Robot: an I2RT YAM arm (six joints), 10 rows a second.
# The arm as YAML. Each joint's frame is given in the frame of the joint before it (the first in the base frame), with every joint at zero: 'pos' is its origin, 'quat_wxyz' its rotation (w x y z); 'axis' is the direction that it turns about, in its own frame. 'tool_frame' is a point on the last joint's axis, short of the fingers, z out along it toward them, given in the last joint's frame.
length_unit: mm
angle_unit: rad
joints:
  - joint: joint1
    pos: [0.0, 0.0, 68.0]
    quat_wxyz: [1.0, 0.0, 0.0, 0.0]
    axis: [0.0, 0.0, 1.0]
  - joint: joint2
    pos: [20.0, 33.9, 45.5]
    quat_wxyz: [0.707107, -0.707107, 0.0, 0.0]
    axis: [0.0, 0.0, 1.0]
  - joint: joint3
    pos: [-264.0, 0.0, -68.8]
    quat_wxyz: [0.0, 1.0, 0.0, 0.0]
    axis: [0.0, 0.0, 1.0]
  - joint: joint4
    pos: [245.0, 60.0, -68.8]
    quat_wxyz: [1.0, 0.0, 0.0, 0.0]
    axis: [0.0, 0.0, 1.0]
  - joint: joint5
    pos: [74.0, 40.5, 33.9]
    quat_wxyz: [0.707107, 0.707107, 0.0, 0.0]
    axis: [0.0, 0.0, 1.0]
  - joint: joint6
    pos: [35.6, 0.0, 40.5]
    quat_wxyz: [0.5, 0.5, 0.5, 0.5]
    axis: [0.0, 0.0, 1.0]
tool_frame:
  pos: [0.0, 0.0, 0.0]
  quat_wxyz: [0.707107, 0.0, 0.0, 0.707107]
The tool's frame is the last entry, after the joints.
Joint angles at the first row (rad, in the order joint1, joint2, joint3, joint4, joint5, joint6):
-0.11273 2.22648 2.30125 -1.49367 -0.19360 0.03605
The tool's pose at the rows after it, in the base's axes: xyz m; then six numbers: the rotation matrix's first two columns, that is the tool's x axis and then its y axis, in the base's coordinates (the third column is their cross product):
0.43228 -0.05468 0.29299 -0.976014 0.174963 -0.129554 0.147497 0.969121 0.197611
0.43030 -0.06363 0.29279 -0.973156 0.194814 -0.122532 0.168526 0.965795 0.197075
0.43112 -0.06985 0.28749 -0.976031 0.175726 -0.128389 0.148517 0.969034 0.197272
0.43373 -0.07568 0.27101 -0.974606 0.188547 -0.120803 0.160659 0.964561 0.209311
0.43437 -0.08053 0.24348 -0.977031 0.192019 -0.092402 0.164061 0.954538 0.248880
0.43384 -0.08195 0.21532 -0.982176 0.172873 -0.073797 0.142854 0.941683 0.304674
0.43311 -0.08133 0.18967 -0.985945 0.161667 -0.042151 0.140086 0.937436 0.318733
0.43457 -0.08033 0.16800 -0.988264 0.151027 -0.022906 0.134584 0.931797 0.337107
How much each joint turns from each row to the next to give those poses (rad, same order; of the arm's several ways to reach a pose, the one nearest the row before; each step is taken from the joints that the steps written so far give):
-0.02900 -0.00002 -0.00003 -0.01487 -0.00229 -0.00001
-0.02098 0.00005 -0.00031 -0.00689 0.00038 -0.00076
-0.01412 0.00112 -0.02023 0.02060 -0.00458 -0.03396
-0.01295 0.00000 -0.06756 0.05992 -0.01220 0.00001
-0.01374 0.00077 -0.10944 0.07893 -0.04120 -0.01107
-0.00801 0.00531 -0.10459 0.08168 -0.05951 -0.02936
0.00001 0.01910 -0.07015 0.05301 -0.01335 -0.01258
0.00151 0.02861 -0.03929 0.04424 -0.01831 -0.01032

